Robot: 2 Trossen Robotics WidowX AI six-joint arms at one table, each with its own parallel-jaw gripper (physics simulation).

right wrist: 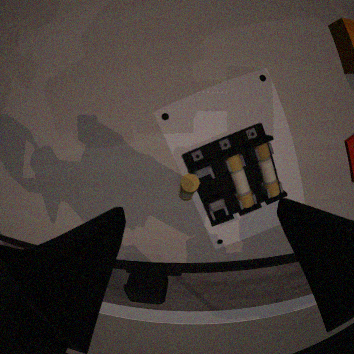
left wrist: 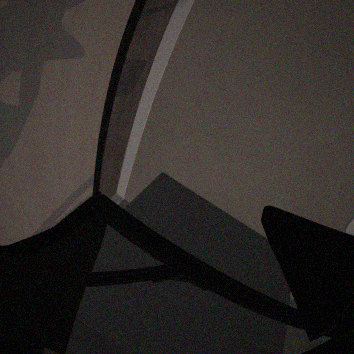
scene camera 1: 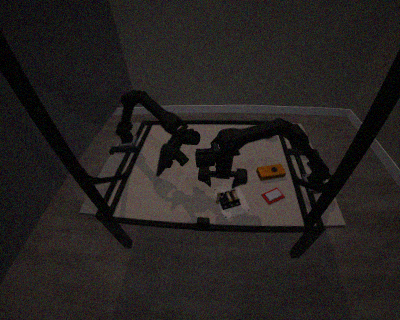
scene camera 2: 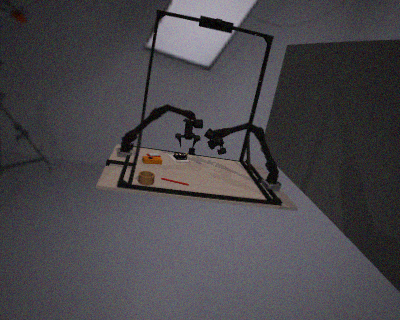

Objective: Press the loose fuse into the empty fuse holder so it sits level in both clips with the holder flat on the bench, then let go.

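Frame: origin at the left arm's base, x ahead, y left, z up, level; centimetres.
Where they show: left gripper, fingertip midpoint: [left wrist: 186, 215] [scene camera 1: 157, 173]; right gripper, fingertip midpoint: [right wrist: 203, 211] [scene camera 1: 221, 187] [scene camera 2: 186, 147]; left arm's base at its link origin: [scene camera 1: 127, 140] [scene camera 2: 271, 182]; right arm's base at its link origin: [scene camera 1: 315, 181] [scene camera 2: 124, 150].
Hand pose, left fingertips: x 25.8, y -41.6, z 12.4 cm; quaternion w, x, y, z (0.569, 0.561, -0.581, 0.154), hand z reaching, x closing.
Things, the pixels of their top centre, and the offset from my left fingertips. "spot": a spot on its surface instead.
- white plate at a spot on its surface: [right wrist: 192, 107] spot: dx +25.9, dy +2.5, dz -17.0 cm
- loose fuse at its top centre: [right wrist: 186, 200] dx +24.0, dy -4.4, dz -12.0 cm
- orange box at its top centre: [scene camera 1: 271, 169] [scene camera 2: 152, 157] dx +52.3, dy +8.5, dz -13.8 cm
- red-edged card at its top centre: [scene camera 1: 273, 194] dx +49.4, dy -4.9, dz -15.8 cm
- round tan container at its top centre: [scene camera 2: 146, 174] dx +60.0, dy +41.0, dz -12.2 cm
- red stick at its top centre: [scene camera 2: 174, 181] dx +41.8, dy +39.2, dz -16.6 cm
The black fuse holder [scene camera 1: 230, 200] [scene camera 2: 180, 156] [right wrist: 222, 187] lies on a white plate [right wrist: 192, 107]. Two fuses with gold caps [right wrist: 241, 181] [right wrist: 268, 170] sit in its middle and right slots in the right wrist view. Its left slot shows two empty metal clips [right wrist: 205, 173] [right wrist: 218, 208]. The loose fuse [right wrist: 189, 183] is seen nearly end-on, gold cap up, roughly upright beside the holder's left edge; whether it touches the holder is unclear. My right gripper [scene camera 1: 222, 184] [scene camera 2: 187, 145] [right wrist: 203, 211] is open above the holder. My left gripper [scene camera 1: 171, 168] [scene camera 2: 217, 149] is open and empty, away from it.
An orange box [scene camera 1: 271, 172] [scene camera 2: 152, 160] and a red-edged card [scene camera 1: 273, 195] [right wrist: 351, 157] lie to the holder's right in scene camera 1. Scene camera 2 shows a round tan container [scene camera 2: 146, 177] and a red stick [scene camera 2: 175, 181]. A black frame rail [scene camera 1: 165, 223] borders the table.
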